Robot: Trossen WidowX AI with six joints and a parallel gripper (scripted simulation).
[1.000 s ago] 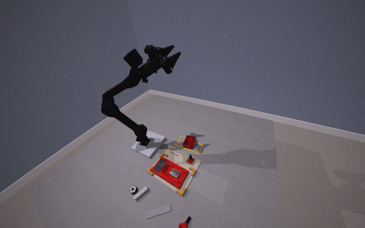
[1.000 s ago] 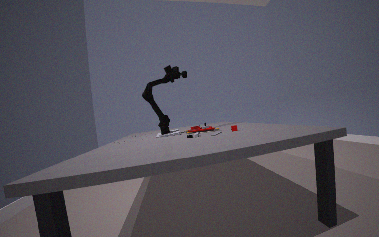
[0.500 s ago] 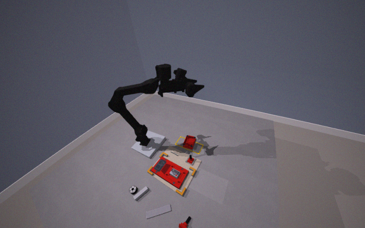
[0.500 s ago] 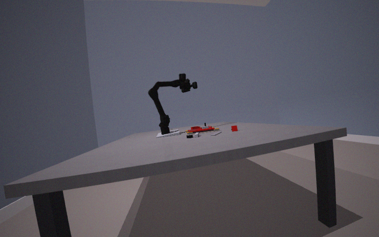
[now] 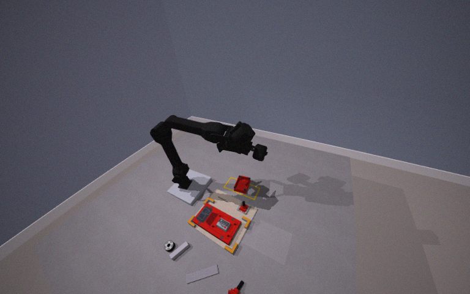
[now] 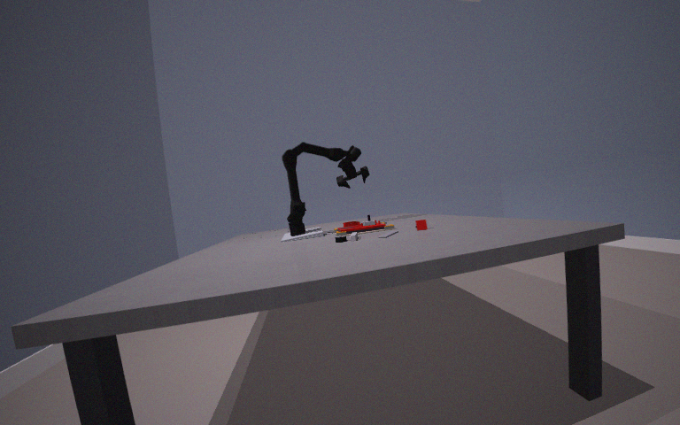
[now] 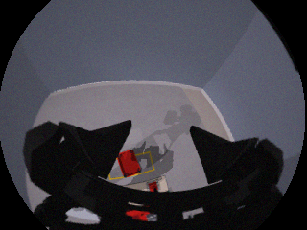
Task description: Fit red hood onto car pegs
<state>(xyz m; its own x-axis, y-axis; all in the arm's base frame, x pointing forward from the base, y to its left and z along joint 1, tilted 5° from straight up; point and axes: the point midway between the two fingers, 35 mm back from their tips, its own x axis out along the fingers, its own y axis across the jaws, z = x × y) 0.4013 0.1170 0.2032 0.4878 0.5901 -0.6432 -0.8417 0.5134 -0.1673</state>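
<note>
Right now my gripper tip is 80 mm past the red hood, 40 mm to the left of it and 230 mm above it. From my gripper tip the other things lie so: wheel 290 mm behind, 440 mm to the right, 230 mm below; then grey engine block 100 mm behind, 290 mm to the right, 210 mm below.
</note>
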